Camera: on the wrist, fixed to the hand. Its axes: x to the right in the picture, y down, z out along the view.
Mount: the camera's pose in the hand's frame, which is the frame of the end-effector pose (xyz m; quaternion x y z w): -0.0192 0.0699 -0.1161 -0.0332 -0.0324 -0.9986 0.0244
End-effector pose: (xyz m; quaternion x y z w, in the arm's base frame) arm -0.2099 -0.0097 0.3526 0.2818 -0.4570 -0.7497 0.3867
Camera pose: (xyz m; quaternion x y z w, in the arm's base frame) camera -0.0869 -0.0677 0.3679 -0.4262 -0.2826 0.4288 0.7447
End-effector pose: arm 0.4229 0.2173 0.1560 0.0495 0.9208 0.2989 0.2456
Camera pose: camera 0.3799 0.2087 0.2856 -0.9168 0.0540 -0.2090 0.3360
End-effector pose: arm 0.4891 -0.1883 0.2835 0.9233 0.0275 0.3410 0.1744
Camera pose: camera 0.3954 -0.2219 0.3775 0.0003 0.9058 -0.1948 0.3763
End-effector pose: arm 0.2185 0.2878 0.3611 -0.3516 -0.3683 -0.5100 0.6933
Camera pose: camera 0.2997 0.2124 0.2807 -0.3197 0.3656 0.7056 0.5160
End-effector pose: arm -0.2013 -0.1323 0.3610 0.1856 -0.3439 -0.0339 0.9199
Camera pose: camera -0.1456 -0.0268 0.2939 -0.3163 -0.1483 0.9369 0.0164
